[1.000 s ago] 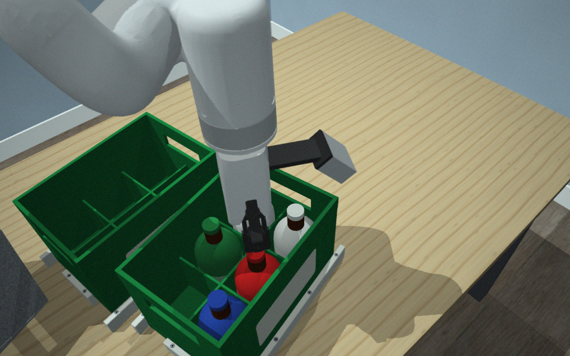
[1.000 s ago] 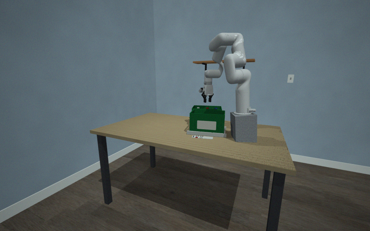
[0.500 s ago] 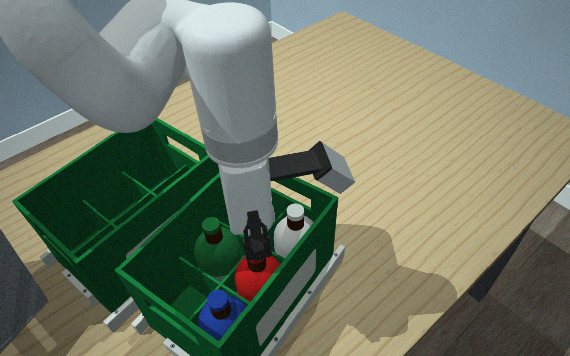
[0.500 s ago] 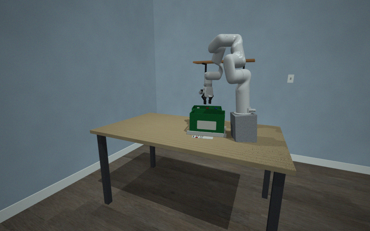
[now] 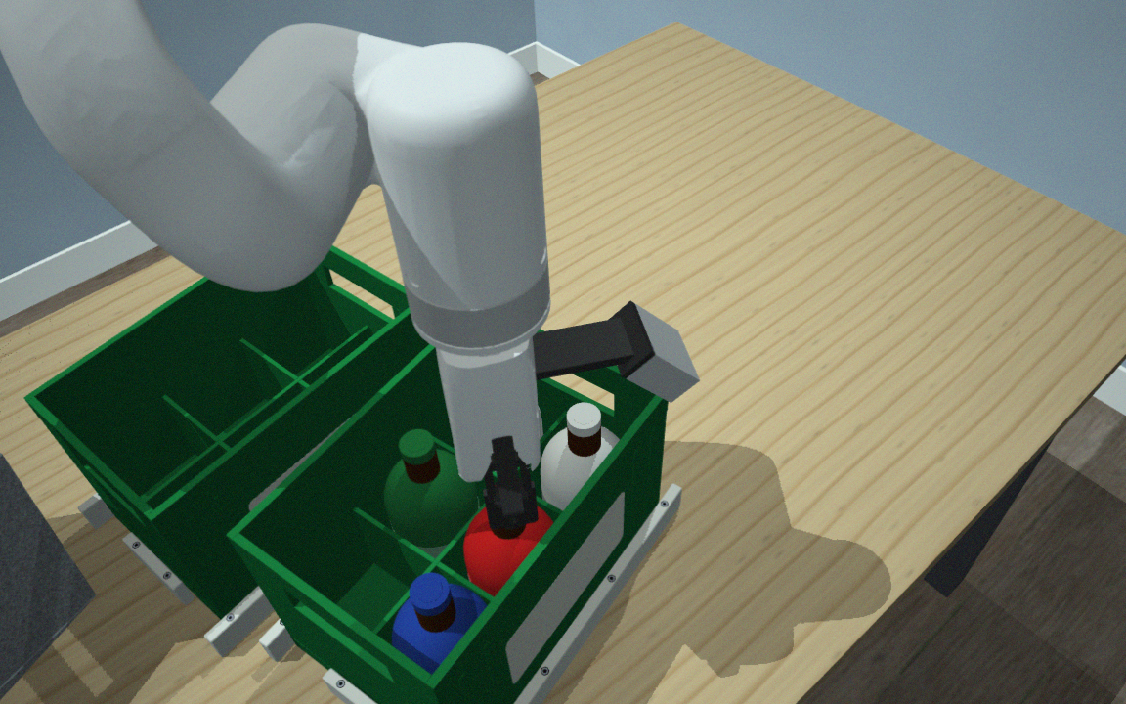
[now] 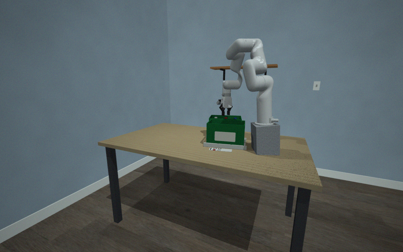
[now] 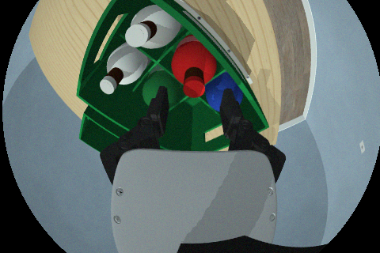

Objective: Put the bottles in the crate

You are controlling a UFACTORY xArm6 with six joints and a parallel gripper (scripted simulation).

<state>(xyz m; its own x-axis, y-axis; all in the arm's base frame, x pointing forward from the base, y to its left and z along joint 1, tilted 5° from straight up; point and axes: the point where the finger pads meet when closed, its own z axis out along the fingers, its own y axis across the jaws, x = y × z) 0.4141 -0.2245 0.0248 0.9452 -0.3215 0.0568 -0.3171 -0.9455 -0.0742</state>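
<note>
My hand is 11 cm above the red-label bottle. Also, from my hand: blue bottle: 11 cm below, 8 cm behind, 4 cm to the right; pick list: 38 cm to the left, 20 cm below, 17 cm behind; green bottle: 11 cm below, 8 cm to the left, 4 cm behind.
</note>
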